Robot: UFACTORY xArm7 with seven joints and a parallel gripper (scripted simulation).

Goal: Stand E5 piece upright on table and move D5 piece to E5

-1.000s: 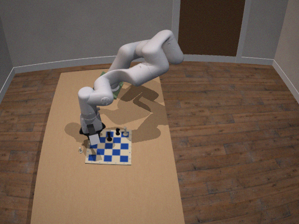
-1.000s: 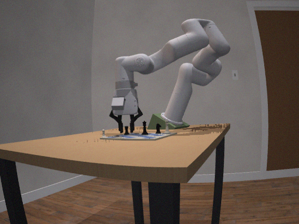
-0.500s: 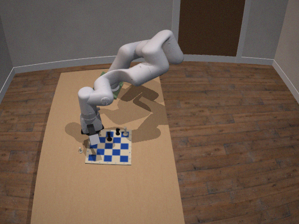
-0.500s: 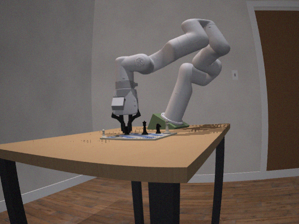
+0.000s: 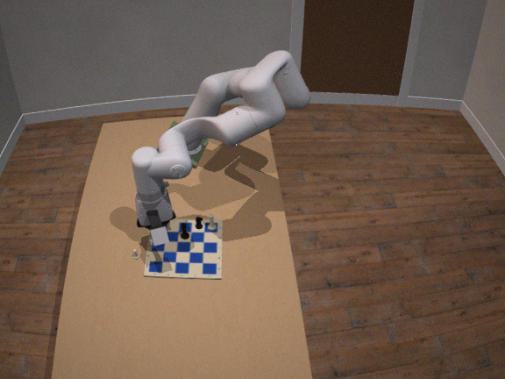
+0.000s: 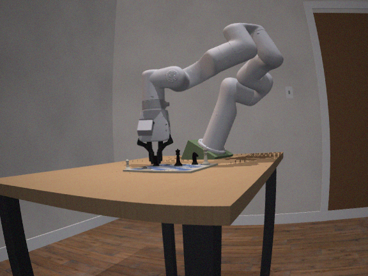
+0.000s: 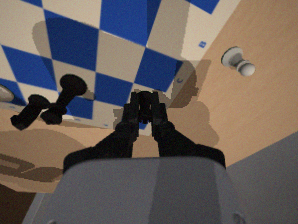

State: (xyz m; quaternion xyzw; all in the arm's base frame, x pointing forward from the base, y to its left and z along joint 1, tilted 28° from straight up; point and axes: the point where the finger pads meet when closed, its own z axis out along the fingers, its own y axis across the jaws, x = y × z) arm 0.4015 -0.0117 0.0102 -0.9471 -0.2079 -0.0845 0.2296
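Now: the black pawn 1 cm below my hand. From my hand the other things lie so: chessboard: 8 cm to the left, 3 cm below, 3 cm ahead; then white pawn: 8 cm ahead, 6 cm to the right, 2 cm below; then black knight: 11 cm to the left, 6 cm behind, 1 cm below.
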